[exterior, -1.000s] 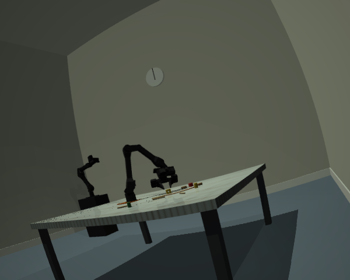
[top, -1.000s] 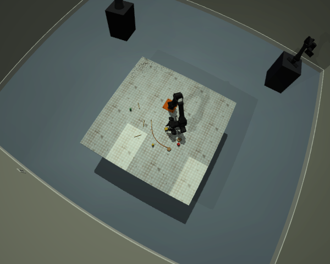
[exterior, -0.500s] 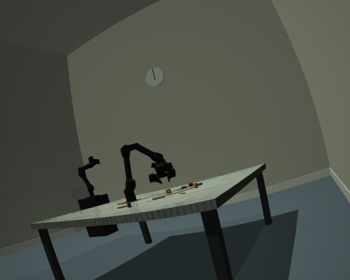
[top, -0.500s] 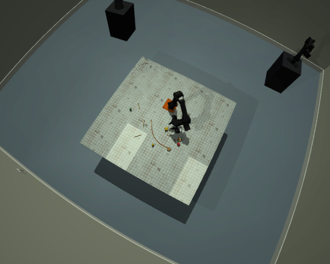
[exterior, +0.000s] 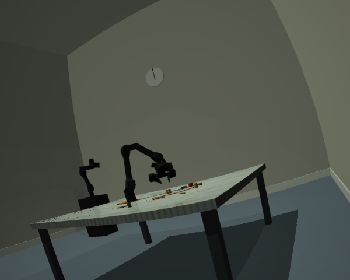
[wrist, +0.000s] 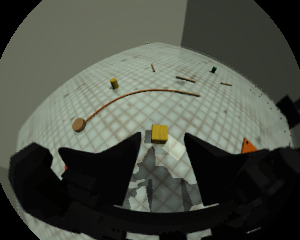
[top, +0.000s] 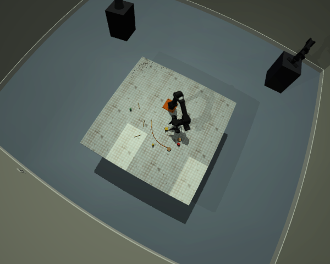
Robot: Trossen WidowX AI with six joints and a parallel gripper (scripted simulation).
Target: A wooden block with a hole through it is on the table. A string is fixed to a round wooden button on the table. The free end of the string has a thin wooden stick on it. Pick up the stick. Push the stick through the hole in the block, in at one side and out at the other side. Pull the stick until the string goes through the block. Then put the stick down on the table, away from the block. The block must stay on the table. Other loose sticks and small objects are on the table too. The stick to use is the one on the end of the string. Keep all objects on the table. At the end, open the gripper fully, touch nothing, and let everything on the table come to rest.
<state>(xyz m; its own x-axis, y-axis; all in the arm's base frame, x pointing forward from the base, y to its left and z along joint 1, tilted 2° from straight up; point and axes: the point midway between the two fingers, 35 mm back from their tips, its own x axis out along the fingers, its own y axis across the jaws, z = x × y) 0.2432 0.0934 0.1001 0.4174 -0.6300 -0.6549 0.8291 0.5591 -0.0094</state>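
The yellow wooden block lies 1 cm ahead of my gripper tip, 2 cm to the right of it and 6 cm below it. The rest, counted from my gripper tip: red cube 11 cm ahead, 16 cm to the left, 6 cm below; then round wooden disc 6 cm ahead, 15 cm to the left, 7 cm below; then round wooden button 20 cm ahead, 9 cm to the left, 7 cm below.
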